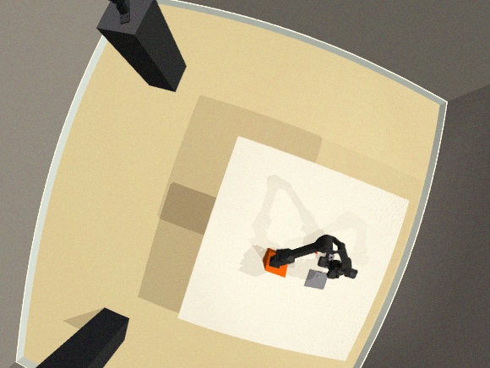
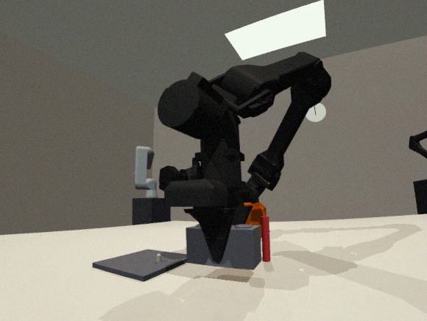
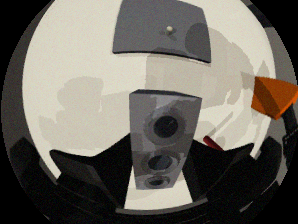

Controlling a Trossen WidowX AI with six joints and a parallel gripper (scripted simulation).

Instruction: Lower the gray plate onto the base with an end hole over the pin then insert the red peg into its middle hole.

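Now: gripper tip 1 cm past the base, 14 cm to the left of it and 2 cm above it. Round my gripper tip: plate (3 cm above); red peg (11 cm behind, 3 cm to the left, 1 cm above).
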